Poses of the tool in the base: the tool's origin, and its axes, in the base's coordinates. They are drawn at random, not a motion.
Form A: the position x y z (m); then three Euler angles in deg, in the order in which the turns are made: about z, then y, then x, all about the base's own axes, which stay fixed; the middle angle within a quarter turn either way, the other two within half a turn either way.
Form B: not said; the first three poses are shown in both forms.
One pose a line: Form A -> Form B
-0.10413, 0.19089, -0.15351, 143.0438, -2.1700, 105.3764 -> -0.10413, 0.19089, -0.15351, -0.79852, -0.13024, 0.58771, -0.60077, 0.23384, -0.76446
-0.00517, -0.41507, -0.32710, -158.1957, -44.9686, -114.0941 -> -0.00517, -0.41507, -0.32710, -0.65688, -0.44736, 0.60694, 0.26279, 0.61866, 0.74040
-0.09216, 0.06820, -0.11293, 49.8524, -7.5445, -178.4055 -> -0.09216, 0.06820, -0.11293, 0.63918, -0.76173, -0.10589, -0.75777, -0.64730, 0.08238
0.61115, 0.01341, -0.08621, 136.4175, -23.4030, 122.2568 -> 0.61115, 0.01341, -0.08621, -0.66479, -0.12463, 0.73656, -0.63268, 0.61818, -0.46644
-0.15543, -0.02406, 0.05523, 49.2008, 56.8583, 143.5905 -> -0.15543, -0.02406, 0.05523, 0.35723, -0.28449, 0.88964, -0.41386, -0.90209, -0.12229
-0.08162, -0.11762, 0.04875, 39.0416, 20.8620, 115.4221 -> -0.08162, -0.11762, 0.04875, 0.72577, -0.02059, 0.68763, -0.58859, -0.53601, 0.60519
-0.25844, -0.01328, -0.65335, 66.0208, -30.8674, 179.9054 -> -0.25844, -0.01328, -0.65335, 0.34884, -0.91404, -0.20700, -0.78427, -0.40563, 0.46944
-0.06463, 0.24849, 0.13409, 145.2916, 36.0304, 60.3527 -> -0.06463, 0.24849, 0.13409, -0.66480, -0.13859, 0.73405, -0.46048, -0.69772, -0.54877
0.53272, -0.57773, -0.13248, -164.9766, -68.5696, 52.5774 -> 0.53272, -0.57773, -0.13248, -0.35288, 0.55648, -0.75220, 0.09471, -0.77855, -0.62040
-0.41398, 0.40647, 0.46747, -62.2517, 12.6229, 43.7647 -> -0.41398, 0.40647, 0.46747, 0.45433, -0.56876, -0.68563, 0.86361, 0.47002, 0.18237
